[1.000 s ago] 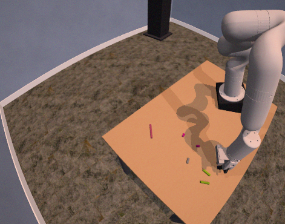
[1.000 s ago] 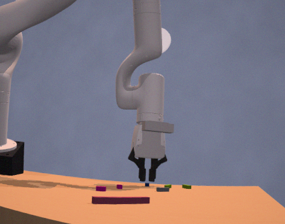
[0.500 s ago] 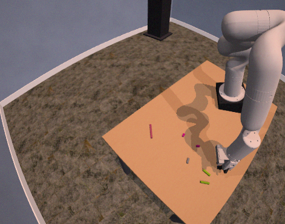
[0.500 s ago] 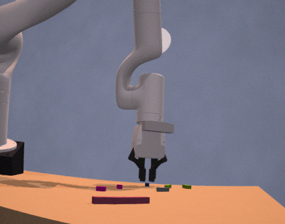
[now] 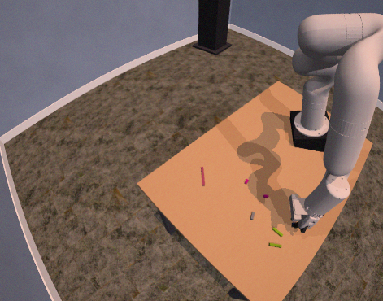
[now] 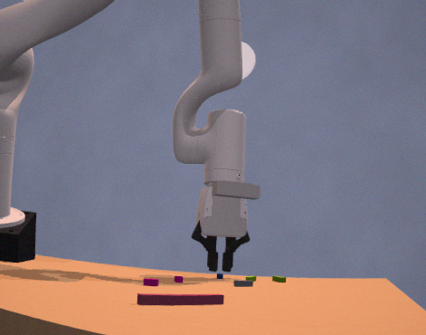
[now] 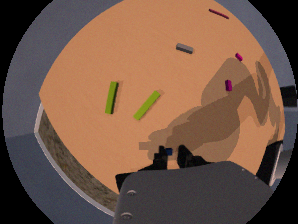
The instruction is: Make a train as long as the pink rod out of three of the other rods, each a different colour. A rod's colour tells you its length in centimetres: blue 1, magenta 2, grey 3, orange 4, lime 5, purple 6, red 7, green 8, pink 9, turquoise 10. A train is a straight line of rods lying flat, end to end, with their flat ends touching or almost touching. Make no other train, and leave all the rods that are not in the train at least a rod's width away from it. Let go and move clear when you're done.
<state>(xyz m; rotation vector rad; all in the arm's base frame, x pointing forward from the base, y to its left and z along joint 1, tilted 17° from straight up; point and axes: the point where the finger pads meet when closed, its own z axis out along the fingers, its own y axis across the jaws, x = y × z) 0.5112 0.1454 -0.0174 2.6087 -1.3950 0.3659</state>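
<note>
The blue rod lies 30 mm below my hand. Also, from my hand: grey rod: 160 mm to the right, 70 mm ahead, 30 mm below; then pink rod: 440 mm to the right, 50 mm ahead, 30 mm below.
</note>
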